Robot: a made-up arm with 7 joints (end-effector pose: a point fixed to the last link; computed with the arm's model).
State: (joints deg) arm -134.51 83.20 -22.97 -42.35 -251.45 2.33 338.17
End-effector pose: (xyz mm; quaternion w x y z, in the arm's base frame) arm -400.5 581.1 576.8 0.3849 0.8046 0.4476 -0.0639
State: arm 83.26 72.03 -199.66 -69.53 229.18 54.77 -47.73
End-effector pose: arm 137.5 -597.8 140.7 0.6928 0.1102 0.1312 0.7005
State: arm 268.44 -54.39 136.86 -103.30 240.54 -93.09 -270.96
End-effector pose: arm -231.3 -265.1 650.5 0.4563 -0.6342 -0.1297 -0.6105
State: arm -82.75 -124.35 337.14 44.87 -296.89 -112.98 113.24
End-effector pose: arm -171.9 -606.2 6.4 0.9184 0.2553 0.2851 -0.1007
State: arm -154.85 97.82 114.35 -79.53 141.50 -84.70 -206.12
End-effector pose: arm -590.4 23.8 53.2 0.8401 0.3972 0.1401 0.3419
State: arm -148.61 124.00 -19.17 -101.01 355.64 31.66 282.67
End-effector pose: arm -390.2 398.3 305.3 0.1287 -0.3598 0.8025 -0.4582
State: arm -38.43 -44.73 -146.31 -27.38 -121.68 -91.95 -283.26
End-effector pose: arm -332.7 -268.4 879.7 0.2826 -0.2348 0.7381 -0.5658
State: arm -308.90 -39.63 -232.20 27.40 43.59 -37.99 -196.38
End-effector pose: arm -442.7 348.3 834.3 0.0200 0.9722 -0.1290 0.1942
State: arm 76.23 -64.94 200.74 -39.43 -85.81 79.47 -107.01
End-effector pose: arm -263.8 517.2 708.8 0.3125 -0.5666 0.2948 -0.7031
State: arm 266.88 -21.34 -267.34 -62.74 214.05 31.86 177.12
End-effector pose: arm -302.0 -210.1 834.0 0.1807 -0.6405 0.3895 -0.6367
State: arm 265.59 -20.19 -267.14 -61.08 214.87 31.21 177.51
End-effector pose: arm -293.8 -207.9 847.8 0.1841 -0.6572 0.3832 -0.6224
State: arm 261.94 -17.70 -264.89 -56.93 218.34 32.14 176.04
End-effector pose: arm -271.1 -193.2 881.5 0.1632 -0.6876 0.3786 -0.5977
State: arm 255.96 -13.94 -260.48 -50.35 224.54 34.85 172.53
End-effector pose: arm -236.6 -159.3 929.0 0.1102 -0.7257 0.3750 -0.5662
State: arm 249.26 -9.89 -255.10 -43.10 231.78 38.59 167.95
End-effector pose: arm -203.5 -111.7 971.5 0.0351 -0.7565 0.3710 -0.5374
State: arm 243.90 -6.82 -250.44 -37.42 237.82 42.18 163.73
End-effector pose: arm -181.9 -69.5 997.0 0.0360 0.7716 -0.3679 0.5177
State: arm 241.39 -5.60 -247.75 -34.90 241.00 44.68 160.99
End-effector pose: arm -172.5 -48.9 1005.9 0.0793 0.7732 -0.3684 0.5100
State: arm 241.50 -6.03 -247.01 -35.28 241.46 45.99 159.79
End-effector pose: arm -171.3 -49.3 1004.1 0.0929 0.7674 -0.3727 0.5133
